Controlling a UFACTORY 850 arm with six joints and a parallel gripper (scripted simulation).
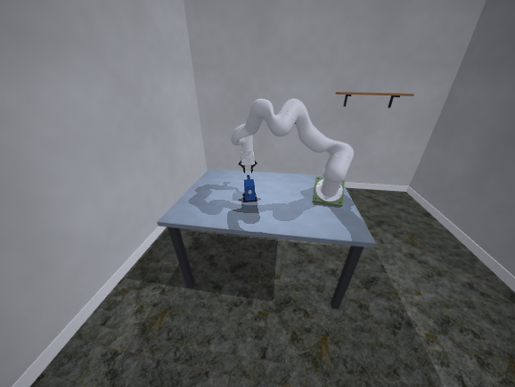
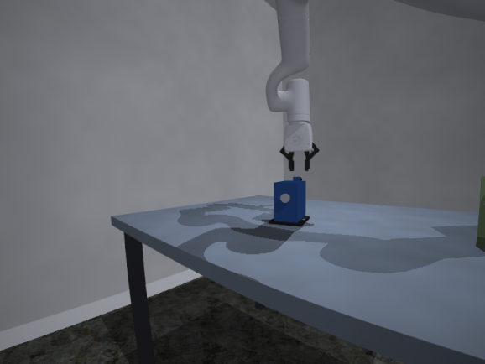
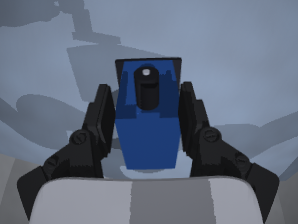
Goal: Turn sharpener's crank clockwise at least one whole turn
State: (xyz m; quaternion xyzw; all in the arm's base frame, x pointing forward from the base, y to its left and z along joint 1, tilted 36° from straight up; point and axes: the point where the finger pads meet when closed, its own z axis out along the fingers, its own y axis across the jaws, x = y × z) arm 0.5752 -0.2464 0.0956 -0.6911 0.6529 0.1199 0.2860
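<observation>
The knob is 20 mm to the left of my hand and 50 mm below it.
</observation>
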